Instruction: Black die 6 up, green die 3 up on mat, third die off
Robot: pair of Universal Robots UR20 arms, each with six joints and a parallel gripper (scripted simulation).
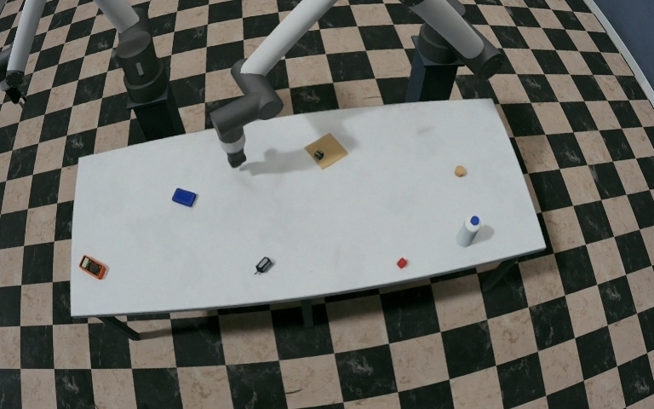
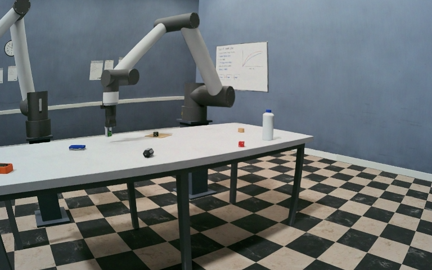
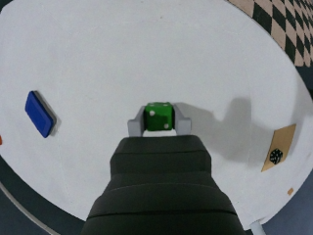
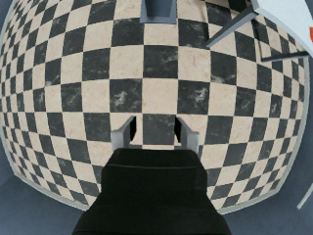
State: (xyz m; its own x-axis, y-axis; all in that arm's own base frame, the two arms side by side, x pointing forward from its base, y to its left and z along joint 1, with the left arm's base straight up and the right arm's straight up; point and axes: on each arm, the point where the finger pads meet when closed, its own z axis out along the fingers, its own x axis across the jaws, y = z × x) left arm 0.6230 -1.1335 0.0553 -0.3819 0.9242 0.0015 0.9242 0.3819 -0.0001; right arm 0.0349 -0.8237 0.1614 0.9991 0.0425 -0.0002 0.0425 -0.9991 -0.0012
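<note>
The tan mat is 40 cm to the left of my left hand, 5 cm below it and 3 cm behind it. Round my left hand: green die right at my left hand; black die 36 cm to the left, 4 cm below; blue box 26 cm to the right, 11 cm ahead, 4 cm below.
</note>
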